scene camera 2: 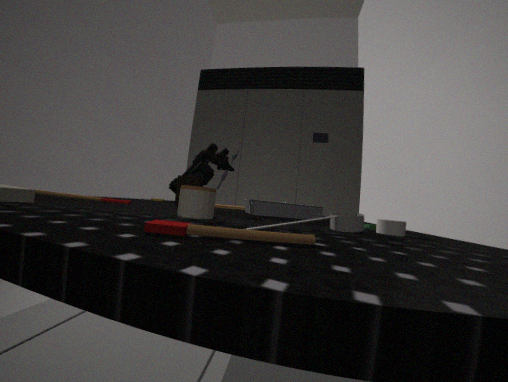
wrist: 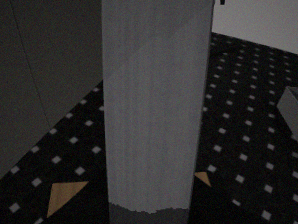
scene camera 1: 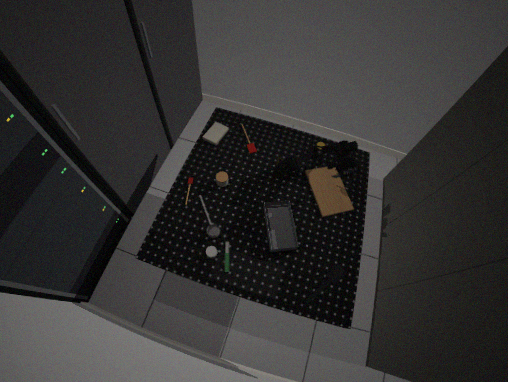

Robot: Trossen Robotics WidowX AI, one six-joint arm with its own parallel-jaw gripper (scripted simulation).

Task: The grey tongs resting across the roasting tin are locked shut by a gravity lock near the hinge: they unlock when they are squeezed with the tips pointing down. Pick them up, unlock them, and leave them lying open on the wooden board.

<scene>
A cork-lidded jar (scene camera 2: pixel 195 202) is 42 cm from the lens. A red-tipped stick (scene camera 2: pixel 156 226) is 24 cm from the lens. A ladle (scene camera 2: pixel 344 222) is 47 cm from the lens. The marked spots on the red-tipped stick and the ladle are 37 cm apart.
</scene>
